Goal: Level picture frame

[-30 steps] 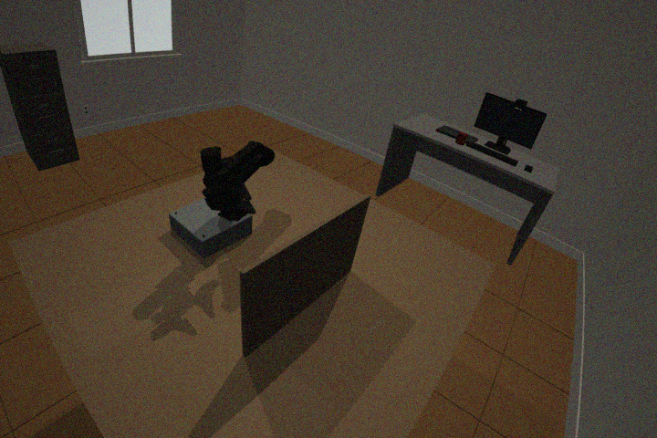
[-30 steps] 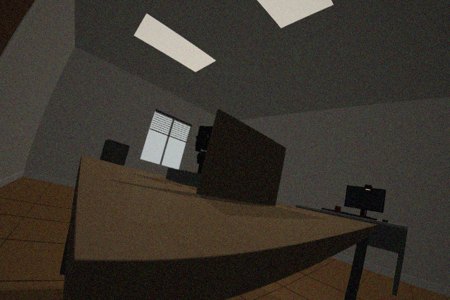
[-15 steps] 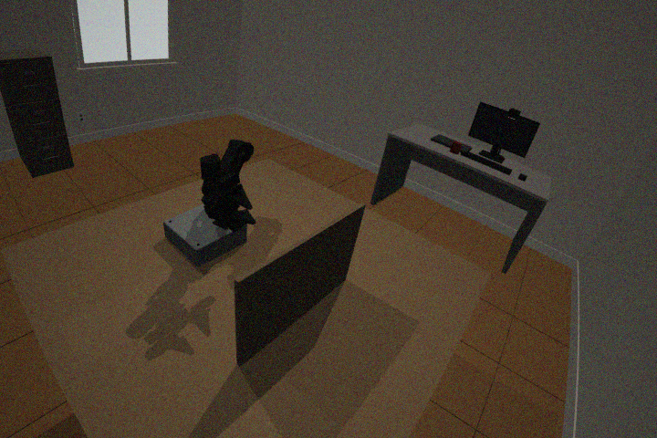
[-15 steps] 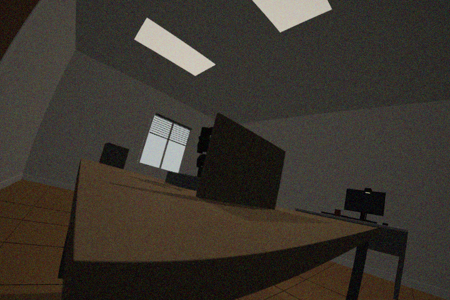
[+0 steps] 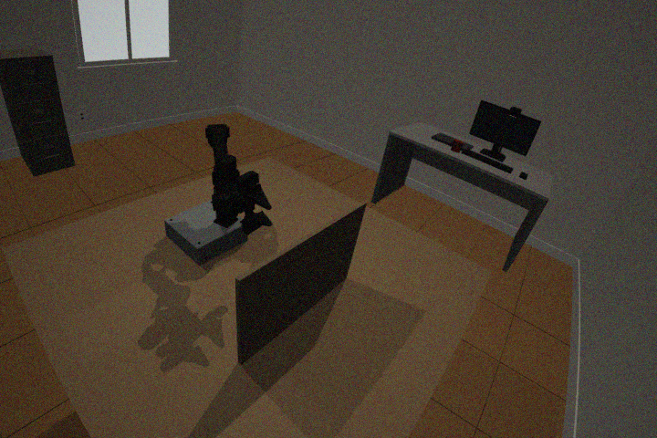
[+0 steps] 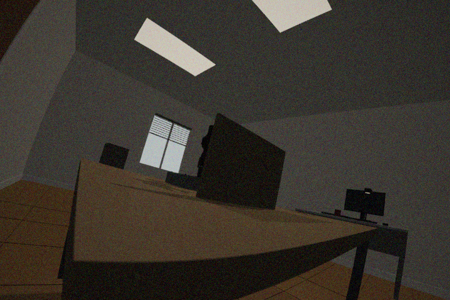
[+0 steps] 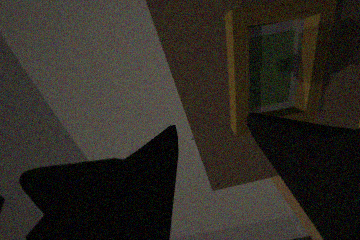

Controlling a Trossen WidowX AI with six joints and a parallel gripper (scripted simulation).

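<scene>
Now: gripper tip 130 mm short of the picture frame, 110 mm above it and 10 mm to the left of it. From my gripper tip the other things lie so: wall panel 130 mm ahead, 120 mm below, 20 mm to the right.
</scene>
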